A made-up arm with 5 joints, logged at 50 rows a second.
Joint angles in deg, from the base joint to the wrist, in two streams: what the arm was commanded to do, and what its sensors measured. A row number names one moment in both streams.
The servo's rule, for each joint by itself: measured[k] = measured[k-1] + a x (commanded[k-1-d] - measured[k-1]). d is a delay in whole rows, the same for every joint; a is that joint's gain. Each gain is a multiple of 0.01, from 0.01 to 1. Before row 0 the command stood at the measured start. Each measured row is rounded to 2 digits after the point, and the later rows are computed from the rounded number. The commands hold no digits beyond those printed.
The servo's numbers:
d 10
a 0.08 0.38 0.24 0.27 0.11
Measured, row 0:
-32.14 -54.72 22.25 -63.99 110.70
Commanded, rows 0 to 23:
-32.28 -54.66 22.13 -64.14 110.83
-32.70 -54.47 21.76 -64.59 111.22
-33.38 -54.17 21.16 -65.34 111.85
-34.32 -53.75 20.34 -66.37 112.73
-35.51 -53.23 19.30 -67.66 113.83
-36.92 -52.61 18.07 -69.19 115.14
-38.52 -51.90 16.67 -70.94 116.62
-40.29 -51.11 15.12 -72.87 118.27
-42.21 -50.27 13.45 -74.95 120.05
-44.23 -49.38 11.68 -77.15 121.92
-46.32 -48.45 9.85 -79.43 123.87
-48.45 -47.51 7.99 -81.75 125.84
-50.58 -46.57 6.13 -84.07 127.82
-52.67 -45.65 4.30 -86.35 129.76
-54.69 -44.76 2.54 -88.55 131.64
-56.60 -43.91 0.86 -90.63 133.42
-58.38 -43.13 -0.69 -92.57 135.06
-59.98 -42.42 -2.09 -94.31 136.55
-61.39 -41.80 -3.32 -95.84 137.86
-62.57 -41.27 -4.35 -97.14 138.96
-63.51 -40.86 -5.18 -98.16 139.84
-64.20 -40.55 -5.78 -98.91 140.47
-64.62 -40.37 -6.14 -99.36 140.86
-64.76 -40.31 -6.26 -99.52 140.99
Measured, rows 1 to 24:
-32.14 -54.72 22.25 -63.99 110.70
-32.14 -54.72 22.25 -63.99 110.70
-32.14 -54.72 22.25 -63.99 110.70
-32.14 -54.72 22.25 -63.99 110.70
-32.14 -54.72 22.25 -63.99 110.70
-32.14 -54.72 22.25 -63.99 110.70
-32.14 -54.72 22.25 -63.99 110.70
-32.14 -54.72 22.25 -63.99 110.70
-32.14 -54.72 22.25 -63.99 110.70
-32.14 -54.72 22.25 -63.99 110.70
-32.15 -54.70 22.22 -64.03 110.71
-32.19 -54.61 22.11 -64.18 110.77
-32.29 -54.44 21.88 -64.49 110.89
-32.45 -54.18 21.51 -65.00 111.09
-32.69 -53.82 20.98 -65.72 111.39
-33.03 -53.36 20.28 -66.66 111.80
-33.47 -52.81 19.41 -67.82 112.33
-34.02 -52.16 18.38 -69.18 112.98
-34.68 -51.44 17.20 -70.74 113.76
-35.44 -50.66 15.88 -72.47 114.66
-36.31 -49.82 14.43 -74.35 115.67
-37.28 -48.94 12.88 -76.35 116.79
-38.34 -48.04 11.26 -78.43 118.00
-39.49 -47.13 9.59 -80.57 119.29

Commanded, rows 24 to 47:
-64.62 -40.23 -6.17 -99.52 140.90
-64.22 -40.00 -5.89 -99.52 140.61
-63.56 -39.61 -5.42 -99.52 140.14
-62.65 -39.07 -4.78 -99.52 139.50
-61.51 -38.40 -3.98 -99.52 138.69
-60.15 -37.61 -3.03 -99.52 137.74
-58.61 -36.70 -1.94 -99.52 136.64
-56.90 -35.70 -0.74 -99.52 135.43
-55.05 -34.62 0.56 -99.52 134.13
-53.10 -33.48 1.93 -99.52 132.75
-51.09 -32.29 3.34 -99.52 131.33
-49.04 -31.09 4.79 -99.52 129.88
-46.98 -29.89 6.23 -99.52 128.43
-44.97 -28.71 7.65 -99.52 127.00
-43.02 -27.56 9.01 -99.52 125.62
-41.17 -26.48 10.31 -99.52 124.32
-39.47 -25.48 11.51 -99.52 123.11
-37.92 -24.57 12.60 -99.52 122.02
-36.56 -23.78 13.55 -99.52 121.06
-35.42 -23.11 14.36 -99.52 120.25
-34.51 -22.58 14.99 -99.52 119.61
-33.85 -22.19 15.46 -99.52 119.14
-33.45 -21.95 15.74 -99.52 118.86
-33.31 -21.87 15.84 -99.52 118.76
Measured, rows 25 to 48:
-40.71 -46.23 7.90 -82.72 120.65
-41.98 -45.35 6.21 -84.86 122.05
-43.29 -44.51 4.55 -86.94 123.48
-44.63 -43.72 2.96 -88.93 124.92
-45.97 -42.99 1.45 -90.80 126.34
-47.30 -42.34 0.06 -92.51 127.73
-48.60 -41.78 -1.20 -94.04 129.06
-49.85 -41.31 -2.30 -95.35 130.32
-51.03 -40.95 -3.22 -96.43 131.48
-52.13 -40.71 -3.95 -97.26 132.53
-53.13 -40.53 -4.48 -97.87 133.45
-54.02 -40.33 -4.82 -98.32 134.24
-54.78 -40.06 -4.96 -98.64 134.89
-55.41 -39.68 -4.92 -98.88 135.40
-55.90 -39.19 -4.69 -99.05 135.76
-56.24 -38.59 -4.29 -99.18 135.98
-56.43 -37.87 -3.73 -99.27 136.05
-56.47 -37.05 -3.01 -99.34 135.98
-56.36 -36.13 -2.15 -99.39 135.78
-56.10 -35.12 -1.17 -99.43 135.45
-55.70 -34.04 -0.09 -99.45 135.00
-55.17 -32.92 1.08 -99.47 134.44
-54.51 -31.77 2.32 -99.48 133.78
-53.75 -30.61 3.60 -99.49 133.03

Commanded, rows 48 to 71:
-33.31 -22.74 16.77 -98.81 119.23
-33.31 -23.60 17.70 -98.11 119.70
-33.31 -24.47 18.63 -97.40 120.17
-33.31 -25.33 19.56 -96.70 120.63
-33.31 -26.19 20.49 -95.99 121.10
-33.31 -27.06 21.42 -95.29 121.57
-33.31 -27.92 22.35 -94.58 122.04
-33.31 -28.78 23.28 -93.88 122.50
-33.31 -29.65 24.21 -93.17 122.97
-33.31 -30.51 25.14 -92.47 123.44
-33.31 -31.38 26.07 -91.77 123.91
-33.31 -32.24 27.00 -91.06 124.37
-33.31 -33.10 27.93 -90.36 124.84
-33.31 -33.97 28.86 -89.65 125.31
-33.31 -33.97 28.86 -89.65 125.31
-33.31 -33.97 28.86 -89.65 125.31
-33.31 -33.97 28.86 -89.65 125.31
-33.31 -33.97 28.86 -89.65 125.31
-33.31 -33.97 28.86 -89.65 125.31
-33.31 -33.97 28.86 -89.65 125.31
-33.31 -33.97 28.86 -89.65 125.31
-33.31 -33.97 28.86 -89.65 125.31
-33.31 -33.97 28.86 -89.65 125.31
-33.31 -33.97 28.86 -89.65 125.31
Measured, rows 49 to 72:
-52.89 -29.45 4.90 -99.50 132.21
-51.95 -28.32 6.20 -99.51 131.34
-50.95 -27.24 7.47 -99.51 130.43
-49.91 -26.23 8.70 -99.51 129.50
-48.84 -25.30 9.86 -99.51 128.57
-47.77 -24.47 10.94 -99.51 127.65
-46.71 -23.75 11.91 -99.51 126.77
-45.68 -23.16 12.76 -99.51 125.93
-44.70 -22.70 13.48 -99.51 125.15
-43.79 -22.38 14.05 -99.51 124.45
-42.95 -22.52 14.70 -99.32 123.88
-42.18 -22.93 15.42 -98.99 123.42
-41.47 -23.52 16.19 -98.56 123.06
-40.82 -24.21 17.00 -98.06 122.79
-40.22 -24.96 17.84 -97.50 122.60
-39.67 -25.76 18.70 -96.90 122.49
-39.16 -26.58 19.58 -96.27 122.44
-38.69 -27.42 20.47 -95.62 122.45
-38.26 -28.27 21.37 -94.96 122.51
-37.86 -29.12 22.27 -94.29 122.61
-37.50 -29.98 23.18 -93.61 122.75
-37.16 -30.84 24.10 -92.92 122.93
-36.85 -31.70 25.02 -92.23 123.14
-36.57 -32.56 25.94 -91.53 123.38

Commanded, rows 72 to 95:
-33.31 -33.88 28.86 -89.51 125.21
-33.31 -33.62 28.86 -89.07 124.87
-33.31 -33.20 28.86 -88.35 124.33
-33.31 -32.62 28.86 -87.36 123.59
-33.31 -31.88 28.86 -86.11 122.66
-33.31 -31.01 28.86 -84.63 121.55
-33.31 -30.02 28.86 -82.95 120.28
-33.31 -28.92 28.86 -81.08 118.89
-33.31 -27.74 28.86 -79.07 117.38
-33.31 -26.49 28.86 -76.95 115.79
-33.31 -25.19 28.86 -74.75 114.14
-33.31 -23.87 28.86 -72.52 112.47
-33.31 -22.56 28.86 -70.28 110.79
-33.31 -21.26 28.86 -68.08 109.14
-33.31 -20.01 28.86 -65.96 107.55
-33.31 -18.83 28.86 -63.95 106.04
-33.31 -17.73 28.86 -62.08 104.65
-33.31 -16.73 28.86 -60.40 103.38
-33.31 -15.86 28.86 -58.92 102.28
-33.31 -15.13 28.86 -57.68 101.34
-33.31 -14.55 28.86 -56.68 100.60
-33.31 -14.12 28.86 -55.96 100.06
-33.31 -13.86 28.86 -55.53 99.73
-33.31 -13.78 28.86 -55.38 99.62
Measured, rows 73 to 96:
-36.31 -33.10 26.64 -91.02 123.59
-36.07 -33.43 27.17 -90.65 123.78
-35.85 -33.64 27.58 -90.38 123.95
-35.65 -33.77 27.89 -90.18 124.10
-35.46 -33.85 28.12 -90.04 124.23
-35.29 -33.90 28.30 -89.93 124.35
-35.13 -33.93 28.43 -89.85 124.46
-34.98 -33.95 28.53 -89.80 124.55
-34.85 -33.96 28.61 -89.76 124.63
-34.73 -33.96 28.67 -89.73 124.70
-34.62 -33.93 28.72 -89.67 124.76
-34.52 -33.81 28.75 -89.51 124.77
-34.42 -33.58 28.78 -89.20 124.72
-34.33 -33.22 28.80 -88.70 124.60
-34.25 -32.71 28.81 -88.00 124.39
-34.17 -32.06 28.82 -87.09 124.08
-34.10 -31.28 28.83 -85.97 123.66
-34.04 -30.38 28.84 -84.65 123.14
-33.98 -29.38 28.84 -83.14 122.51
-33.93 -28.28 28.84 -81.47 121.77
-33.88 -27.11 28.84 -79.66 120.93
-33.83 -25.88 28.84 -77.73 120.00
-33.79 -24.62 28.84 -75.72 118.99
-33.75 -23.34 28.84 -73.66 117.91

